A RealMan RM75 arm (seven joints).
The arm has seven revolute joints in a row. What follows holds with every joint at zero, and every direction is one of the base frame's.
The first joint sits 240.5 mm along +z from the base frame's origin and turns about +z.
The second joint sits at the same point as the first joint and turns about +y.
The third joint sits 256 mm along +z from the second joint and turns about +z.
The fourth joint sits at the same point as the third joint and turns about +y.
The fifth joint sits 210 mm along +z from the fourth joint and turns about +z.
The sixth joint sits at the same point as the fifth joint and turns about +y.
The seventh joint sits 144 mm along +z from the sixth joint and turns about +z.
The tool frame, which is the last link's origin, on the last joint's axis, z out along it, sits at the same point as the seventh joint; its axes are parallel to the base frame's.
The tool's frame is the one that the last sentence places.
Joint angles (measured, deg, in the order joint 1, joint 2, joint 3, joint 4, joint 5, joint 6, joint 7), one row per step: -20.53 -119.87 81.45 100.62 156.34 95.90 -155.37; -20.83 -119.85 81.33 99.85 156.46 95.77 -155.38; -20.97 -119.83 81.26 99.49 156.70 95.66 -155.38; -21.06 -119.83 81.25 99.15 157.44 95.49 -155.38; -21.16 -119.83 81.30 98.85 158.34 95.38 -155.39; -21.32 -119.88 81.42 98.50 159.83 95.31 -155.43; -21.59 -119.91 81.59 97.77 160.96 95.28 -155.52; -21.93 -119.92 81.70 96.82 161.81 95.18 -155.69; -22.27 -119.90 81.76 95.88 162.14 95.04 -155.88; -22.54 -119.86 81.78 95.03 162.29 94.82 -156.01; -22.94 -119.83 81.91 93.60 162.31 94.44 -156.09; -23.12 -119.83 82.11 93.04 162.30 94.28 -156.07; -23.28 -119.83 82.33 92.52 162.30 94.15 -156.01; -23.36 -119.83 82.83 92.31 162.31 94.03 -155.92; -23.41 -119.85 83.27 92.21 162.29 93.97 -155.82
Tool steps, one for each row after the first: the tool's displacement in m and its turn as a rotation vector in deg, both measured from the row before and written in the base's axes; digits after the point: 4 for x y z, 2 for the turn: -0.0015 0.0012 -0.0009 -0.14 0.08 0.38; -0.0010 0.0008 0.0000 0.06 0.20 0.19; -0.0020 0.0009 0.0005 0.27 0.63 0.26; -0.0020 0.0009 0.0006 0.26 0.80 0.26; -0.0027 0.0011 0.0010 0.39 1.30 0.37; -0.0028 0.0010 -0.0004 0.01 1.03 0.54; -0.0028 0.0012 -0.0010 -0.07 0.76 0.64; -0.0019 0.0011 -0.0015 -0.18 0.30 0.54; -0.0017 0.0010 -0.0013 -0.14 0.15 0.42; -0.0025 0.0012 -0.0031 -0.49 0.08 0.57; -0.0005 0.0004 -0.0018 -0.34 0.07 0.08; -0.0005 0.0003 -0.0017 -0.38 0.10 0.05; 0.0005 -0.0001 -0.0020 -0.47 0.20 -0.29; 0.0007 -0.0002 -0.0017 -0.43 0.14 -0.30
